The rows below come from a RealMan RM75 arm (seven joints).
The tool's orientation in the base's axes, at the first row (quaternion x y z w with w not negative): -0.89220 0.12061 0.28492 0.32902
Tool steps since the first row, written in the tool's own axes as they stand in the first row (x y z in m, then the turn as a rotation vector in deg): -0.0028 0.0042 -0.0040 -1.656 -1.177 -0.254; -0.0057 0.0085 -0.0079 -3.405 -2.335 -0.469; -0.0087 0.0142 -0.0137 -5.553 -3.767 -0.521; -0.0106 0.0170 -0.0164 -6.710 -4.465 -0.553; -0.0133 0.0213 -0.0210 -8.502 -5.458 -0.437; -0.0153 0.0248 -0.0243 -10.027 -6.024 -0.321; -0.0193 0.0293 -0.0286 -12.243 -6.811 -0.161; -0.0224 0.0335 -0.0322 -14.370 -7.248 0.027
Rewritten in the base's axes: -0.0022 -0.0057 0.0020 -0.756 0.767 1.741; -0.0046 -0.0114 0.0039 -1.612 1.548 3.503; -0.0069 -0.0195 0.0063 -2.749 2.654 5.540; -0.0084 -0.0233 0.0076 -3.390 3.192 6.602; -0.0103 -0.0295 0.0098 -4.489 4.067 8.098; -0.0119 -0.0342 0.0112 -5.544 4.612 9.216; -0.0151 -0.0403 0.0139 -7.087 5.372 10.827; -0.0178 -0.0458 0.0158 -8.712 5.884 12.187
